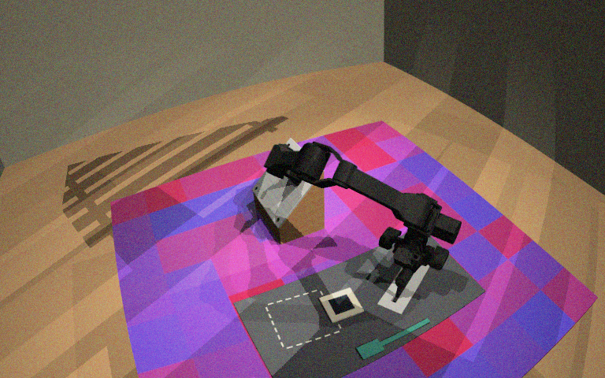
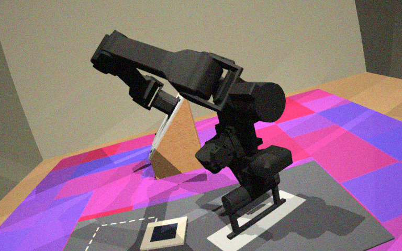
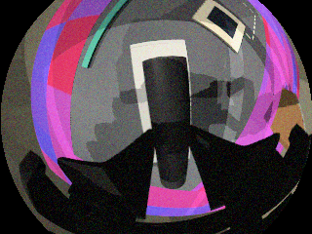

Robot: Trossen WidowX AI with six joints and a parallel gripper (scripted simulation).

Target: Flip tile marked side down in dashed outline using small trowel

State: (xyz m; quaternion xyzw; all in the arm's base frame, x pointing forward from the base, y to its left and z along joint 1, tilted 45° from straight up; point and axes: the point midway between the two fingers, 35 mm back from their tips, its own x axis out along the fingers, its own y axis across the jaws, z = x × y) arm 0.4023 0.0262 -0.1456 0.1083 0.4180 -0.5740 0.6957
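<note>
Now: gripper tip 13 cm to the left of the grey mat and 8 cm above it. Round my gripper tip: tile: 3 cm behind, 19 cm to the right, 6 cm below; then green trowel: 14 cm ahead, 15 cm to the right, 6 cm below.
</note>
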